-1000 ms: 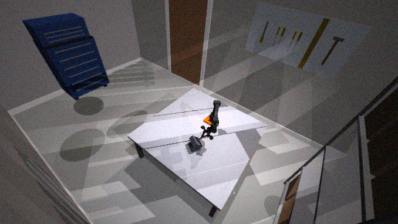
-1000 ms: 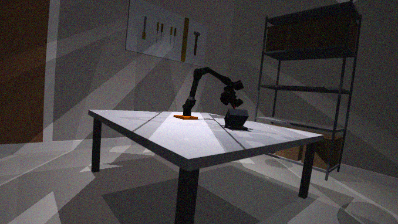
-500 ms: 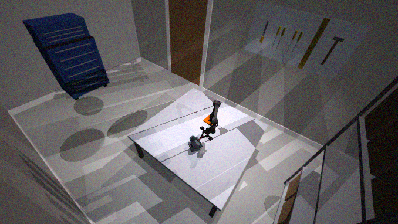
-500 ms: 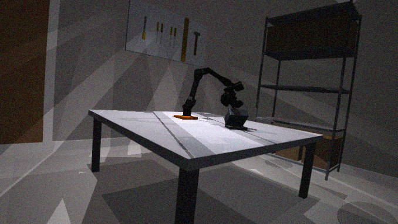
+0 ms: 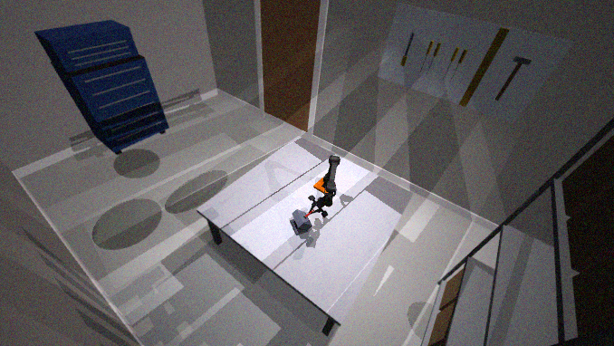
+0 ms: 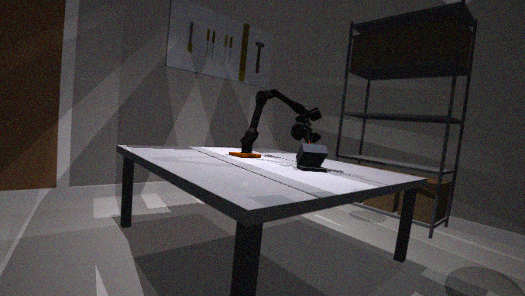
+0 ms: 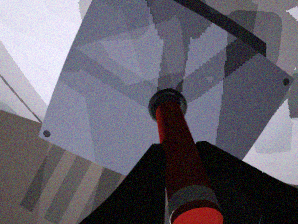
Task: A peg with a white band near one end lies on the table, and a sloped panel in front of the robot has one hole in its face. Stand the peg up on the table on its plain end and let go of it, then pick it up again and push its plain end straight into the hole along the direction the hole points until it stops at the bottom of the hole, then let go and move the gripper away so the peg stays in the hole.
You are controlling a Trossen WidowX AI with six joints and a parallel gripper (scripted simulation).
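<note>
Now: gripper tip 50 mm above the sloped panel, 40 mm short of it and 30 mm to the left of it. From my gripper tip the other things lie so: red peg 10 mm to the left, 10 mm behind, 10 mm above.
</note>
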